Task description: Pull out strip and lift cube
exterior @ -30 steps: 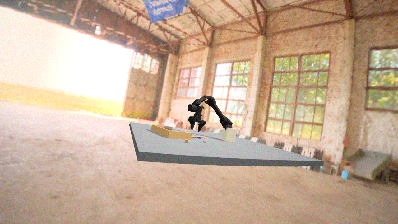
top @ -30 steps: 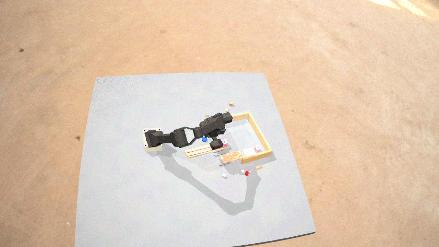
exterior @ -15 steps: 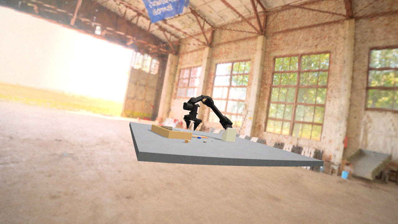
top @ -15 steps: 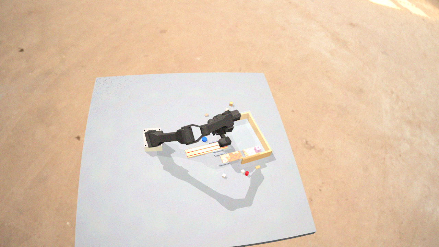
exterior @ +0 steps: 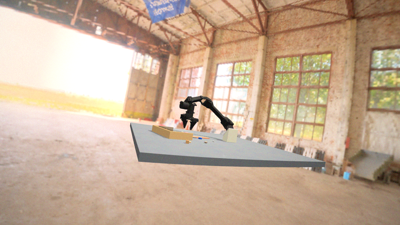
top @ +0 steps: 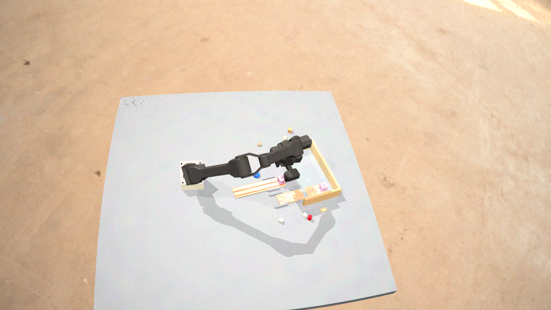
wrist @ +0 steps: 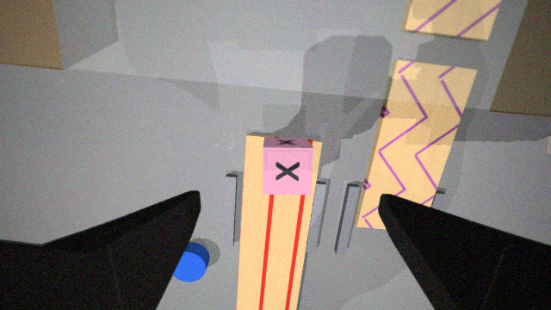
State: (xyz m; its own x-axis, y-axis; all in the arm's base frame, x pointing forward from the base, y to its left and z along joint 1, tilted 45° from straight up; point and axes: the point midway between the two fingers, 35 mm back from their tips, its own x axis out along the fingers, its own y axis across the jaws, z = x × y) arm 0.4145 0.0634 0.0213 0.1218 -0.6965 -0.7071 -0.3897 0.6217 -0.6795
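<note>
My gripper tip is now 110 mm past the blue disc, 40 mm to the right of it and 60 mm above it. Round my gripper tip: red cylinder 120 mm ahead, 200 mm to the right, 50 mm below; orange cube 70 mm ahead, 340 mm to the left, 50 mm below; zigzag strip 40 mm ahead, 80 mm to the right, 60 mm below.
</note>
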